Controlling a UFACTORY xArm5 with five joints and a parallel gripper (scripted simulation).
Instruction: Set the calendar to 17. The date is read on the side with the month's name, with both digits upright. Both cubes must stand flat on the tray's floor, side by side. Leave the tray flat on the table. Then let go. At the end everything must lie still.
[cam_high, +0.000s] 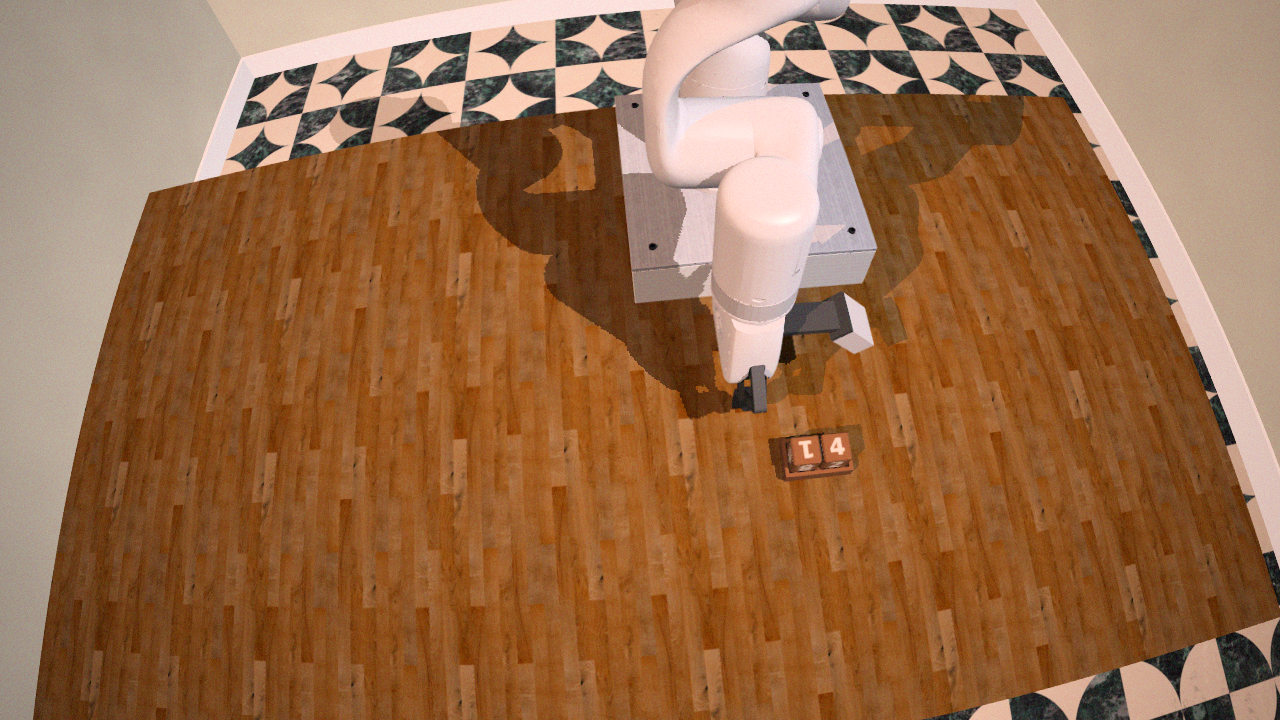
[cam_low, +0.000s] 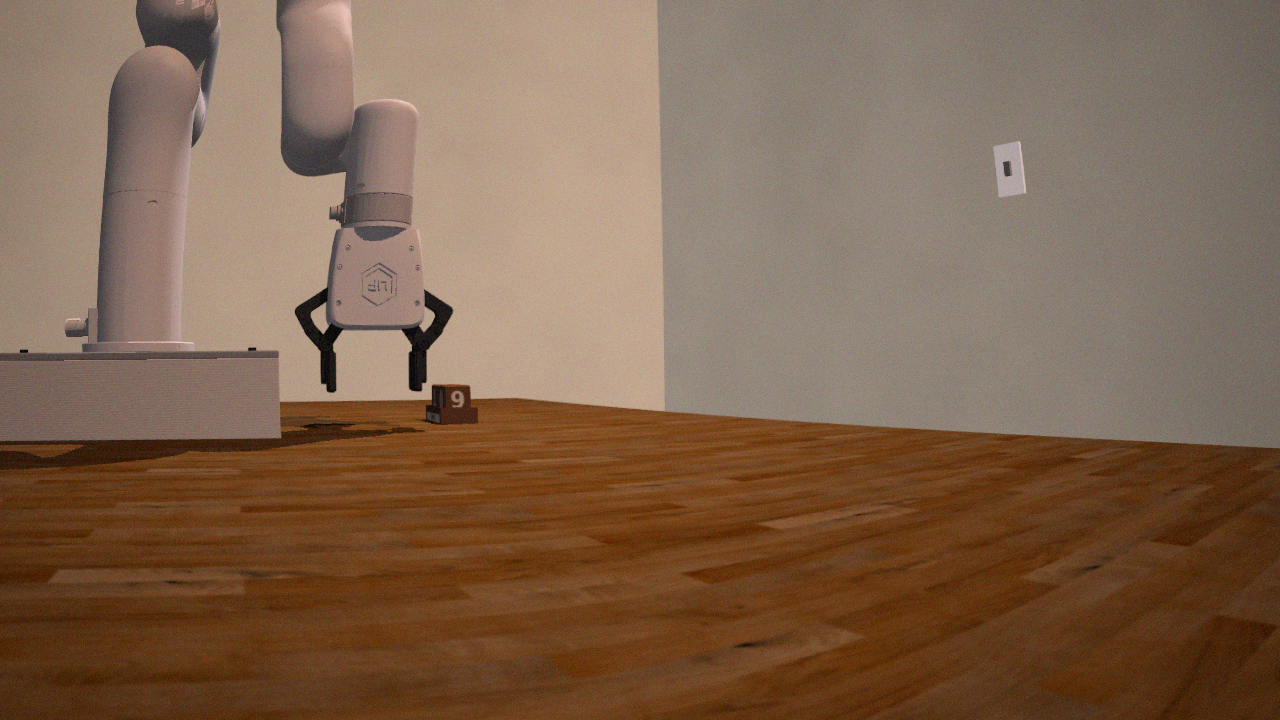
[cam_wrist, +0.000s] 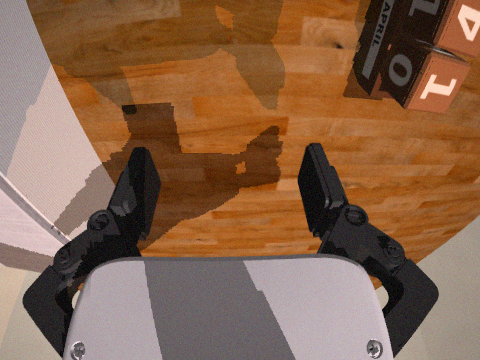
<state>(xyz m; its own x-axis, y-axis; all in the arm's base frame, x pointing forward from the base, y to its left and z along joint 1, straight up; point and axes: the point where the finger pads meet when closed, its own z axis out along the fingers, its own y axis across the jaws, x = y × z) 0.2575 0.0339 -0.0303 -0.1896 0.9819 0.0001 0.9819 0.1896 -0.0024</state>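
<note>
The brown tray is 90 mm to the left of my hand, 90 mm ahead of it and 40 mm below it.
</note>
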